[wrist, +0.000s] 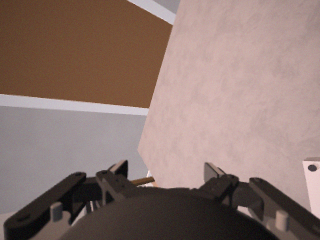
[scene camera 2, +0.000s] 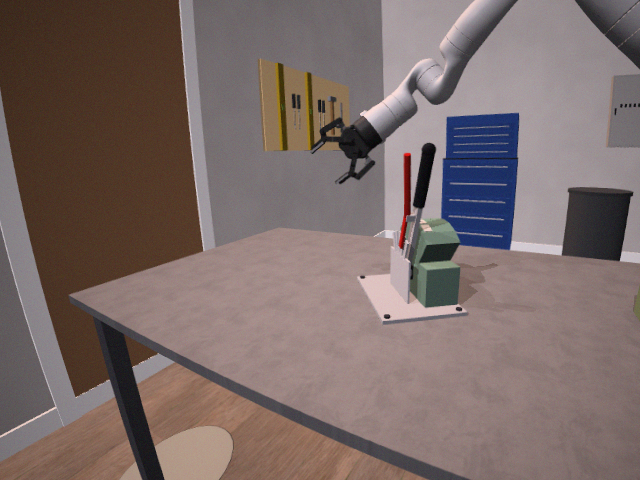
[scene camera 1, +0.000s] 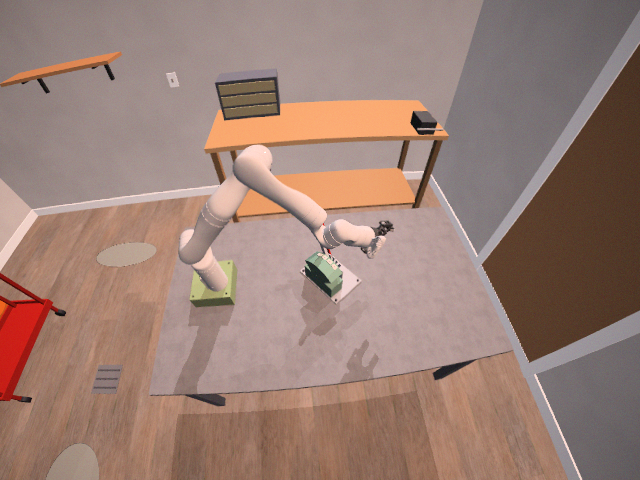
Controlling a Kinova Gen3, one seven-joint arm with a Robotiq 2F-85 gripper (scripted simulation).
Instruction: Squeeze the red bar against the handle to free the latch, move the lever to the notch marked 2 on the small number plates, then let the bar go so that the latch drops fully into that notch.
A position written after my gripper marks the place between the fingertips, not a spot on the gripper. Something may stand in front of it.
Note:
I see my gripper (scene camera 2: 323, 167).
My gripper also shows in the wrist view (wrist: 165, 169).

